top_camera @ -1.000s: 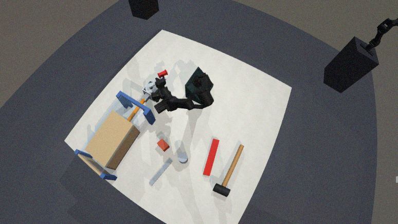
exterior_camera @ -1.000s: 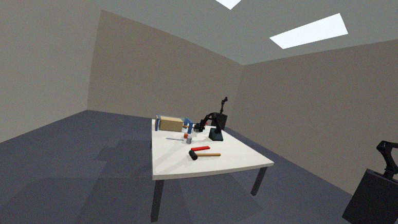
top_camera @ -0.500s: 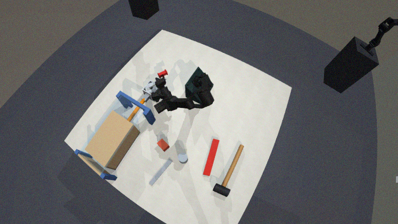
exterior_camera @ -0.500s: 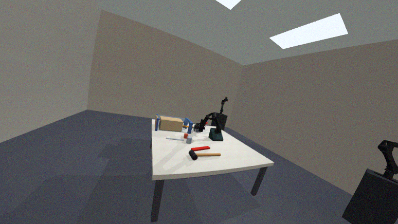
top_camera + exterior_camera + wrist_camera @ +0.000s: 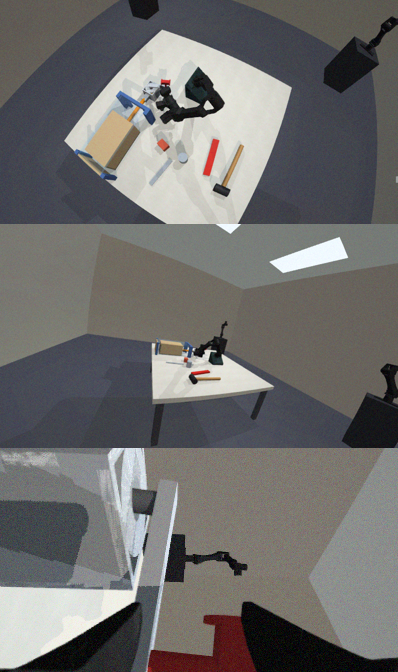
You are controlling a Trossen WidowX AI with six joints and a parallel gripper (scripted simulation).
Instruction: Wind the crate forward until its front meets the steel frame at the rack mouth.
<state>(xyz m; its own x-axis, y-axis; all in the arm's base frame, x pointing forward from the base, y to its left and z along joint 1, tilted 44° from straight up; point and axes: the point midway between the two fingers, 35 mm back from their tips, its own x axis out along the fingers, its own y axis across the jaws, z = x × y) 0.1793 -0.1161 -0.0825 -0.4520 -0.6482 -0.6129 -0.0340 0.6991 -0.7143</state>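
Right now the winch handle is 30 mm to the right of my gripper tip, 20 mm below it and 20 mm behind it. Round my gripper tip: grey winch 100 mm below, 90 mm to the right; blue frame post 170 mm ahead, 90 mm to the right, 20 mm below; red knob 40 mm behind, 10 mm to the left, 10 mm above.
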